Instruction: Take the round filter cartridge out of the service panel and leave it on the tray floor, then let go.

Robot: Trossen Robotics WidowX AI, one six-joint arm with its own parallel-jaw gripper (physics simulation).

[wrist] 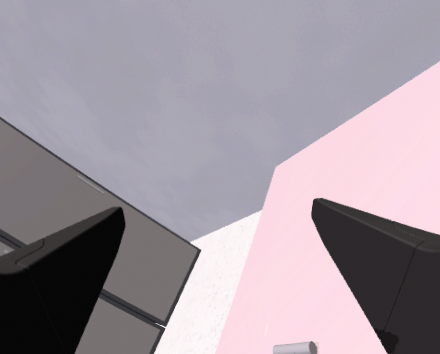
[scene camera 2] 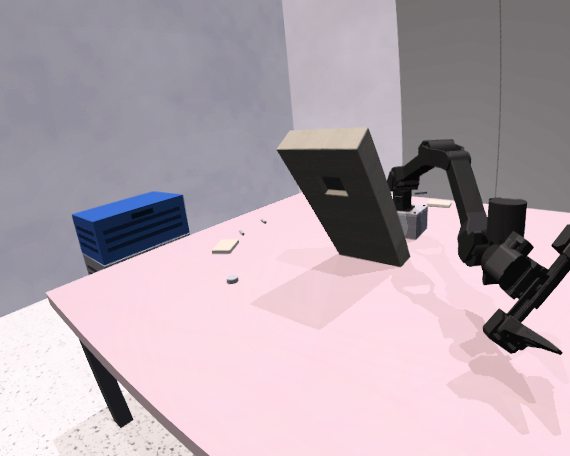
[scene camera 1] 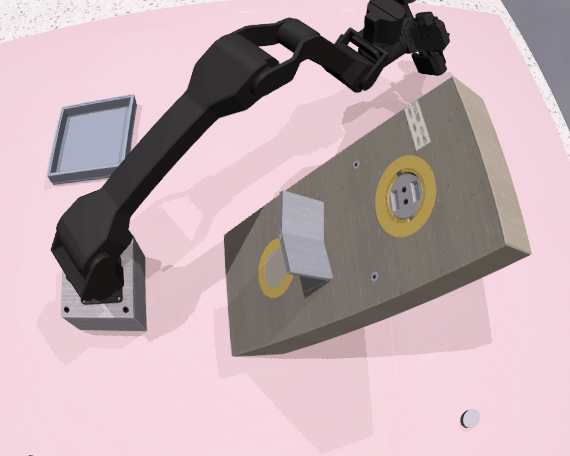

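The round filter cartridge [scene camera 1: 405,196] is a grey disc with two raised slots and two dark holes. It sits inside a yellow ring on the sloping face of the service panel [scene camera 1: 345,220] [scene camera 2: 350,225]. My gripper [wrist: 219,211] is open and empty, its fingers wide apart in the wrist view. It is beyond the panel's upper right corner in scene camera 1, off the panel and apart from the cartridge. In scene camera 2 one finger shows above the table at the right. The grey-blue tray [scene camera 1: 80,178] stands at the left, empty.
A bent grey plate [scene camera 1: 304,237] sticks out from the panel beside a second yellow ring [scene camera 1: 261,270]. A small grey disc [scene camera 1: 471,418] [scene camera 2: 232,279] and a cream block [scene camera 2: 225,246] lie on the table. A grey cylinder [wrist: 294,348] shows in the wrist view. A blue box [scene camera 2: 145,230] stands beyond the table.
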